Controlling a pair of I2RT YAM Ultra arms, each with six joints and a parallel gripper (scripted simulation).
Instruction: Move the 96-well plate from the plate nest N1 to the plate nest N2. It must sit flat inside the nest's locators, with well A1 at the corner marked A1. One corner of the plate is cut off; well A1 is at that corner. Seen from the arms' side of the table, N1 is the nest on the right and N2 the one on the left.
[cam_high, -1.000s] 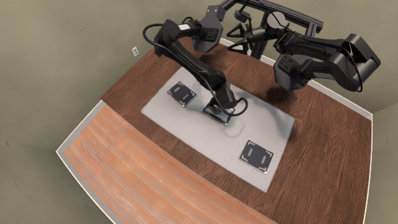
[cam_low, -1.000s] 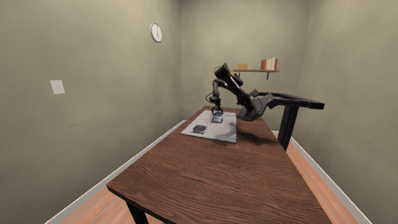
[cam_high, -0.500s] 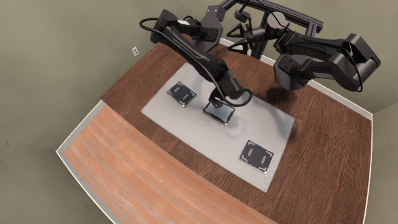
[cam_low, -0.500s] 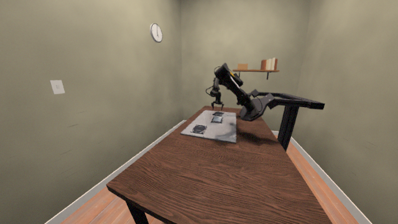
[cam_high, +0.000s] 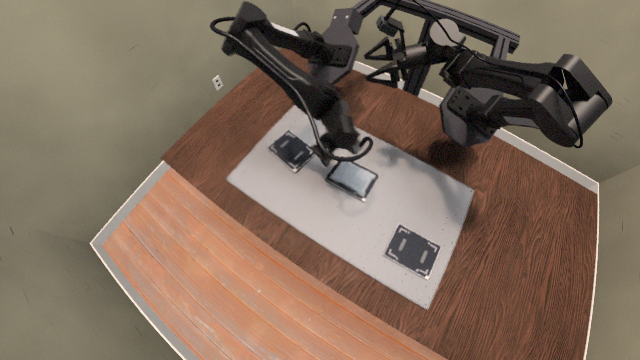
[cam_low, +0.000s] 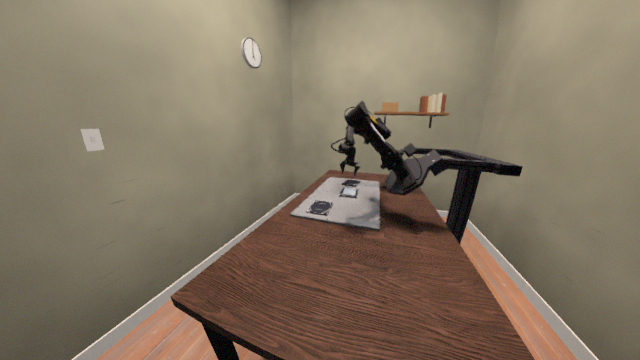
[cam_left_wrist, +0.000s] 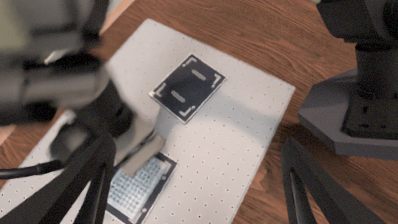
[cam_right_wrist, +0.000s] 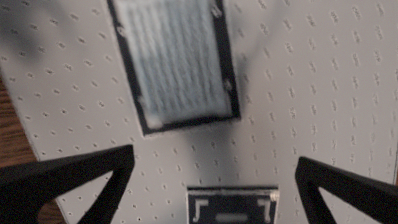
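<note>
The clear 96-well plate is 35 cm below my left hand, 13 cm ahead of it and 6 cm to the left of it. Round my left hand: white corner label: 36 cm below, 18 cm ahead, 13 cm to the left; then black plate nest: 37 cm below, 13 cm ahead, 6 cm to the left.
</note>
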